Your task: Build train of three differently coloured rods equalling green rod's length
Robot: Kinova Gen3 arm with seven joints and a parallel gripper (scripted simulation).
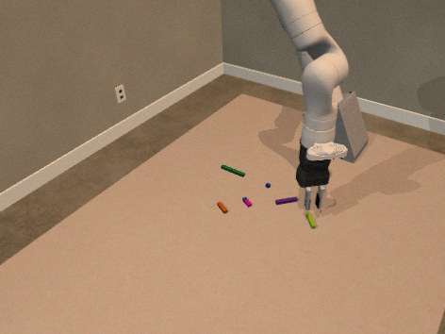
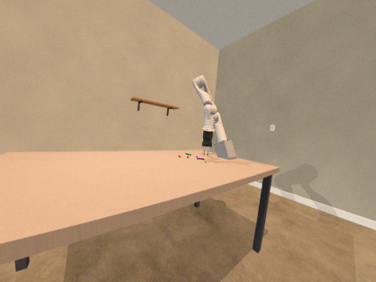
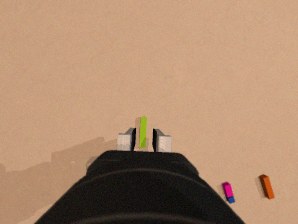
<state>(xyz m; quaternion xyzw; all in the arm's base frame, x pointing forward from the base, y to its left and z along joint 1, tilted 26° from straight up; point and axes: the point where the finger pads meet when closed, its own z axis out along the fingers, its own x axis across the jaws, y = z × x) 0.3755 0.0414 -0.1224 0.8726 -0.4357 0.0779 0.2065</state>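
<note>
Right now the lime rod is 7 cm below my hand. Also, from my hand: orange rod (6 cm ahead, 23 cm to the right, 7 cm below); then magenta rod (2 cm ahead, 17 cm to the right, 7 cm below); then purple rod (4 cm behind, 8 cm to the right, 7 cm below).
</note>
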